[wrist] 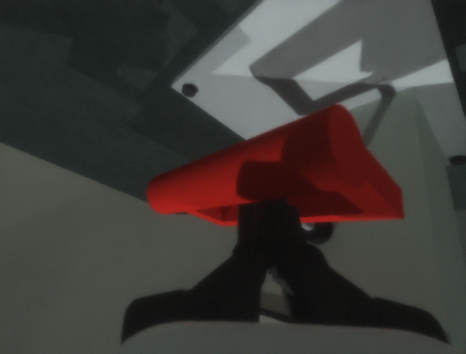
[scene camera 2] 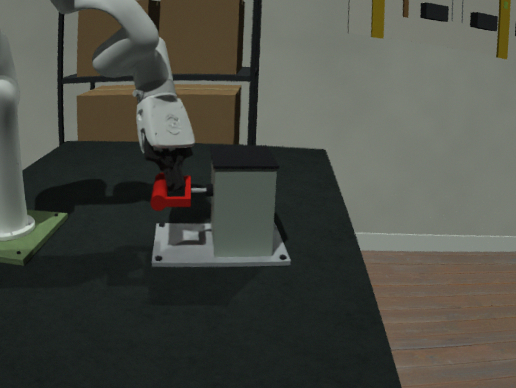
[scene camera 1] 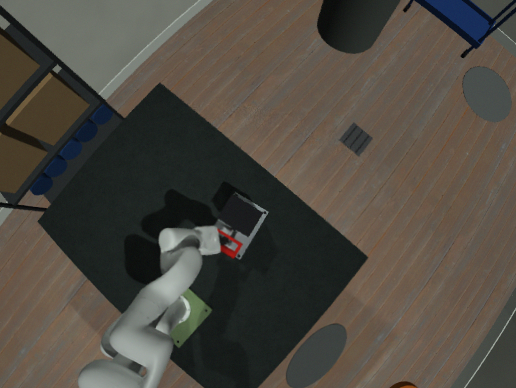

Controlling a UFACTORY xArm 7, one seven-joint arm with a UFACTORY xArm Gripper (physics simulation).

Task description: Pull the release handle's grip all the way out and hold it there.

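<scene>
The red release handle (scene camera 1: 238, 250) (scene camera 2: 159, 192) (wrist: 220, 172) is a rectangular loop with a thick round grip on the side away from the housing. A short length of pale rod (scene camera 2: 199, 190) shows between the loop and a black collar on the grey-green housing (scene camera 2: 244, 215), which has a black top and stands on a light base plate (scene camera 1: 255, 233) (scene camera 2: 185, 260) (wrist: 220, 107). My gripper (scene camera 2: 175, 187) (wrist: 263, 200) is shut and holds nothing. Its fingertips reach down into the loop, between the grip and the loop's inner bar. The wrist view shows them right against the grip's edge; contact is hard to tell.
The fixture stands on a dark mat (scene camera 1: 310, 280) (scene camera 2: 300, 310). The arm's green mounting plate (scene camera 1: 197, 306) (scene camera 2: 47, 231) lies on the mat on the grip side of the fixture. A rack (scene camera 2: 254, 100) with cardboard boxes (scene camera 2: 210, 117) stands behind the mat.
</scene>
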